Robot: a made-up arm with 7 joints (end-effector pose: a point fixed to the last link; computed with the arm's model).
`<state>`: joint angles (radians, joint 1 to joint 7).
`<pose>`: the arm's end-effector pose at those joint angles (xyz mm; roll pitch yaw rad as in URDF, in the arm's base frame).
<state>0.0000 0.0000 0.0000 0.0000 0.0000 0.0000 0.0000</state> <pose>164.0 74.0 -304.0 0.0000 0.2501 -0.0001</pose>
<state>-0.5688 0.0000 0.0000 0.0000 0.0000 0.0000 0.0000</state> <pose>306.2 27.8 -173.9 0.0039 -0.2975 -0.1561</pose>
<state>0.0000 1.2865 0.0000 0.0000 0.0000 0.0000 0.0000</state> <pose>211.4 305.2 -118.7 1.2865 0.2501 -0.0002</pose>
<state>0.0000 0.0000 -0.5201 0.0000 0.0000 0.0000 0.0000</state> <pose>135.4 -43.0 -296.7 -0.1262 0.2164 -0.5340</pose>
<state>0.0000 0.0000 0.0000 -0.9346 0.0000 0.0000 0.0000</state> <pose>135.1 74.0 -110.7 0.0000 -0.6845 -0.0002</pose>
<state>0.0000 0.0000 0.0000 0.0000 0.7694 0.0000 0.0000</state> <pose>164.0 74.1 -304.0 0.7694 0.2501 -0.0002</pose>
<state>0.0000 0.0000 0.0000 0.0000 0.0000 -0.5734 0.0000</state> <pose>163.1 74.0 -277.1 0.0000 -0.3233 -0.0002</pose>
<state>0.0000 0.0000 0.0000 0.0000 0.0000 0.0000 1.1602</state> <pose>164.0 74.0 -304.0 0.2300 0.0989 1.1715</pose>
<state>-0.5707 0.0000 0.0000 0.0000 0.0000 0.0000 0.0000</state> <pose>306.5 27.6 -173.3 0.0040 -0.2993 -0.1566</pose>
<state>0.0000 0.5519 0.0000 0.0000 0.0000 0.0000 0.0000</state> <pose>174.7 203.2 -262.0 0.5519 0.2501 -0.0002</pose>
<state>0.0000 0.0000 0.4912 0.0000 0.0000 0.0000 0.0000</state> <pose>135.8 184.3 -296.8 0.1199 0.2200 0.5043</pose>
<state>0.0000 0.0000 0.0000 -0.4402 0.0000 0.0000 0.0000</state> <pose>173.3 74.0 -209.7 0.0000 -0.1901 -0.0001</pose>
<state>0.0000 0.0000 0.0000 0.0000 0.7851 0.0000 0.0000</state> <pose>164.0 74.1 -304.0 0.7851 0.2501 -0.0002</pose>
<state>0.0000 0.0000 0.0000 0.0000 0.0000 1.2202 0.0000</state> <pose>122.6 74.0 -339.3 0.0001 1.4703 -0.0001</pose>
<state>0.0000 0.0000 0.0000 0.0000 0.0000 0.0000 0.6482</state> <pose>164.0 74.0 -304.0 0.1530 0.1986 0.6633</pose>
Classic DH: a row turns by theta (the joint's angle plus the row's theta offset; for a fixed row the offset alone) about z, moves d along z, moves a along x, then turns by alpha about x. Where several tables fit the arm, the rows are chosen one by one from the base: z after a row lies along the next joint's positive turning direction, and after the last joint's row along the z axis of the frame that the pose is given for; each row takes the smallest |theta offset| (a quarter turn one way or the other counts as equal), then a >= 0, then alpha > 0; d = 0 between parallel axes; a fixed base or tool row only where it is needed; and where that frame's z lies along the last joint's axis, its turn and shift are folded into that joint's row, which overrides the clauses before.
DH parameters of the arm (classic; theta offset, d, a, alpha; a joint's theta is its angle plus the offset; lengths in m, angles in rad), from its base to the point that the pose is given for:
base (fixed): -0.071 0 0 -1.3004
joint 1: -1.3111 0.0585 -0.0211 -1.5708
joint 2: 1.2915 -0.0005 -0.009 1.5708
joint 3: 1.5708 -0.2349 0.0182 -1.5708
joint 4: 1.5708 0.003 0.0148 1.5708
joint 5: 0 0.1689 -0.0001 -1.5708
joint 6: -1.5708 0 0.0475 1.5708
joint 7: 0 -0.0002 0 0

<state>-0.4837 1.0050 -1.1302 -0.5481 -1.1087 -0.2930 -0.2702</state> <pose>154.7 60.5 -191.7 -0.4741 -0.0956 -1.3316</pose>
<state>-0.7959 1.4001 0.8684 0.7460 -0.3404 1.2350 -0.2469</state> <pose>162.5 447.3 67.5 -0.2340 0.5012 0.7043</pose>
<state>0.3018 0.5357 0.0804 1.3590 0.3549 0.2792 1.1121</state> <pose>-189.2 306.0 -335.5 2.3079 -0.0419 1.3925</pose>
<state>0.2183 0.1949 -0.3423 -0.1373 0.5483 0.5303 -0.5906</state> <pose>84.1 67.5 -322.5 0.0745 1.0568 -0.8152</pose>
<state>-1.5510 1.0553 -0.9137 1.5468 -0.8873 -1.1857 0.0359</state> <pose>345.4 330.1 57.2 0.8273 -1.0435 -0.0177</pose>
